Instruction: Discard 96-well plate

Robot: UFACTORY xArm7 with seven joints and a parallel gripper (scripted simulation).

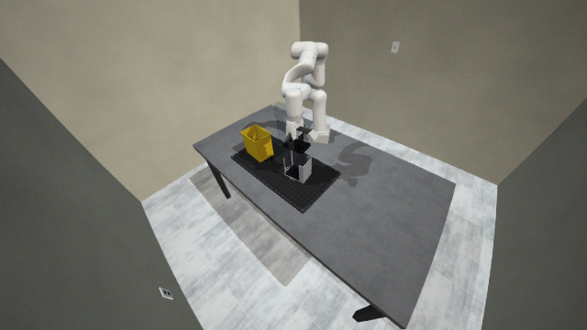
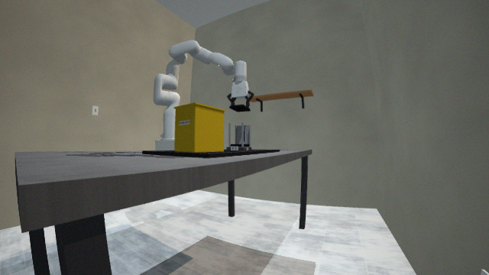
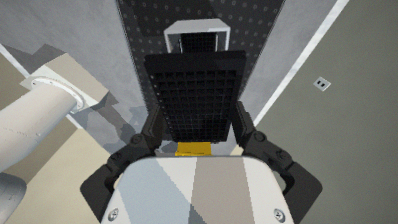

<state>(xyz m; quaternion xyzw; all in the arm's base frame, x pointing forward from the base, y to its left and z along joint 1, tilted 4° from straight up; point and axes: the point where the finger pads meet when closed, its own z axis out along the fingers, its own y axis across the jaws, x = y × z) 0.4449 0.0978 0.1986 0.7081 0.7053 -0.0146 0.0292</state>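
My hand is 5 cm past the yellow plastics bin W1, 36 cm to the left of it and 17 cm above it. Also, from my hand: black 96-well plate: 1 cm below.
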